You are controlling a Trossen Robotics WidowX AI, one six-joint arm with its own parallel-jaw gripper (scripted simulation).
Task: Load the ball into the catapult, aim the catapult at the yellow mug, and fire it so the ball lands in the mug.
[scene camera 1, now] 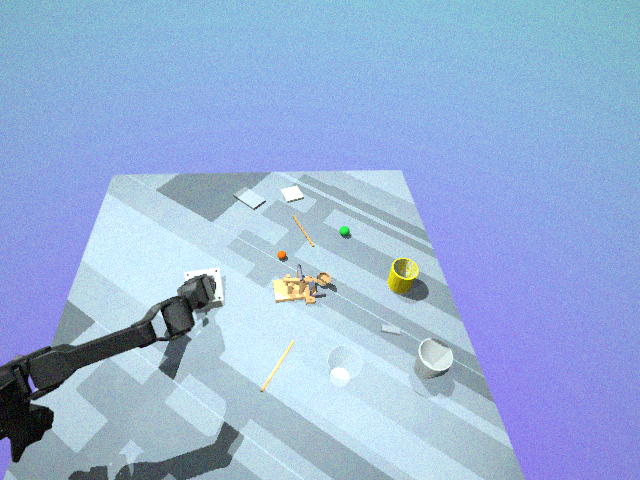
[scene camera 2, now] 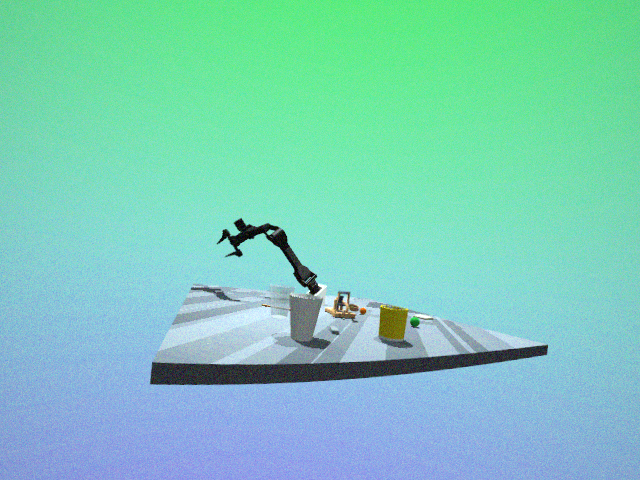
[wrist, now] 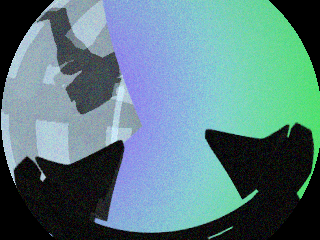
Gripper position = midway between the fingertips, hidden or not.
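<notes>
A yellow mug point(scene camera 2: 392, 325) is in the scene, and scene camera 1 has the mug point(scene camera 1: 404, 271) too, while in the wrist view the mug is out of frame. The gripper point(wrist: 165, 139) is open, holding nothing.
</notes>
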